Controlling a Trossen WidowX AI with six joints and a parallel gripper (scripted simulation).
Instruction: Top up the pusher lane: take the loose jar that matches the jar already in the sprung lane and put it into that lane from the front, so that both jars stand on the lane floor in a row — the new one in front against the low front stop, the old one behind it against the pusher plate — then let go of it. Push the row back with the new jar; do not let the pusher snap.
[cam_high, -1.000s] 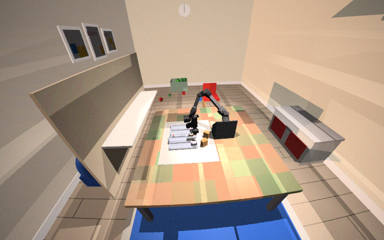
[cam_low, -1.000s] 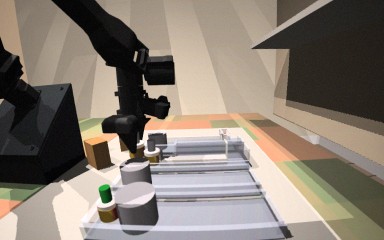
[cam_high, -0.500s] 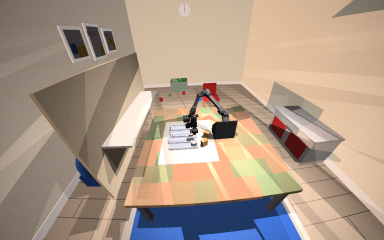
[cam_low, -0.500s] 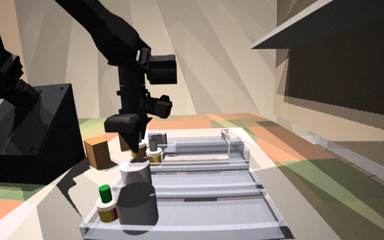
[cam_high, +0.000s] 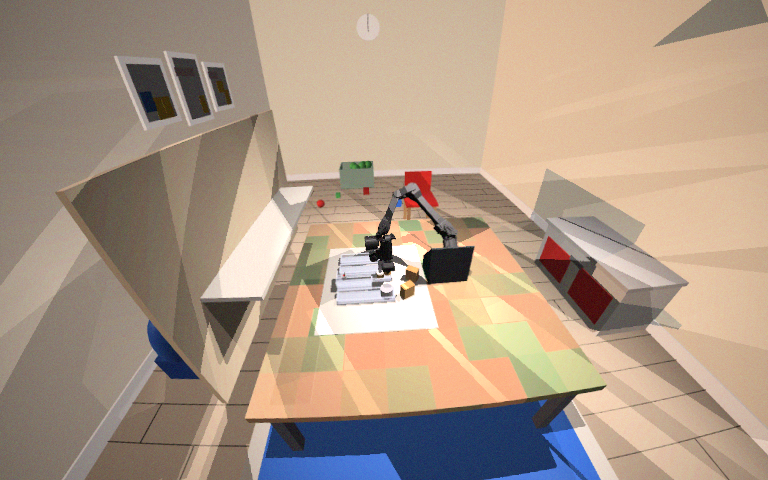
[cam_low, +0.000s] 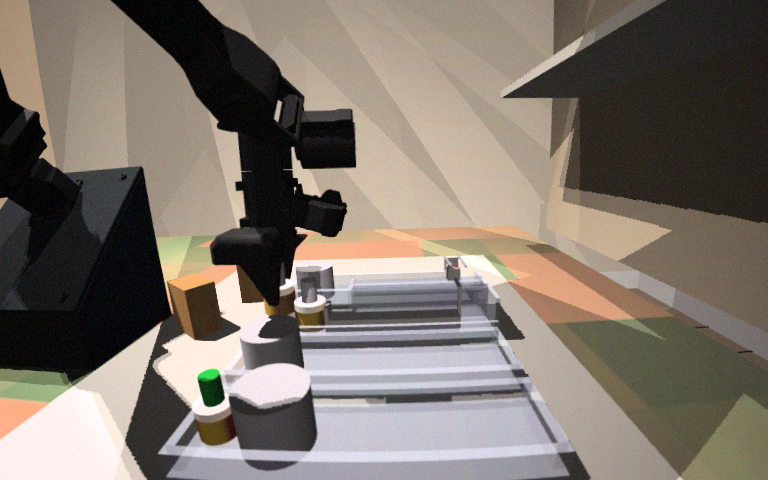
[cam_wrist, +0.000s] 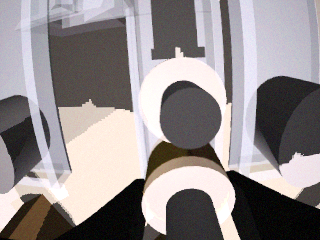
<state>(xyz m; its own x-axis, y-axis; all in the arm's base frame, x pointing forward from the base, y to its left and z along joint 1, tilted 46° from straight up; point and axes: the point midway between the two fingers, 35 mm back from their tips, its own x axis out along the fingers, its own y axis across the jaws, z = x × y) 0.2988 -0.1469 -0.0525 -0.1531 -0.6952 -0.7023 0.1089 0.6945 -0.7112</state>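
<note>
Right now the clear lane is 150 mm ahead of my gripper tip, 10 mm to the left of it and 30 mm below it. From my gripper tip the other things lie so: pusher plate: 150 mm ahead, 10 mm to the left.
</note>
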